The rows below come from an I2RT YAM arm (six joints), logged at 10 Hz.
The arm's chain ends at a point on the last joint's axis. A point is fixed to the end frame.
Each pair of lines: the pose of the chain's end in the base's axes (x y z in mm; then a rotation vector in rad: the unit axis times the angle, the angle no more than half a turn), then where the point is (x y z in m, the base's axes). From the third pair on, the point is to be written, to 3 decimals.
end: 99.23 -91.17 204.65 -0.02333 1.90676 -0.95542
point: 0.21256 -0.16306 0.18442
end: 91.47 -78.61 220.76 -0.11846 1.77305 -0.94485
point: 0.21255 -0.13971 0.21572
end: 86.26 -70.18 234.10 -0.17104 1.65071 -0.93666
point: 0.211 -0.123 0.243
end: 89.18 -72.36 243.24 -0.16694 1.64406 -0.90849
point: 0.215 -0.123 0.253
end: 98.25 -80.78 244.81 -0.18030 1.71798 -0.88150
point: 0.224 -0.131 0.245
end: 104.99 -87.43 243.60 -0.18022 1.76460 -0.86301
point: 0.231 -0.138 0.237
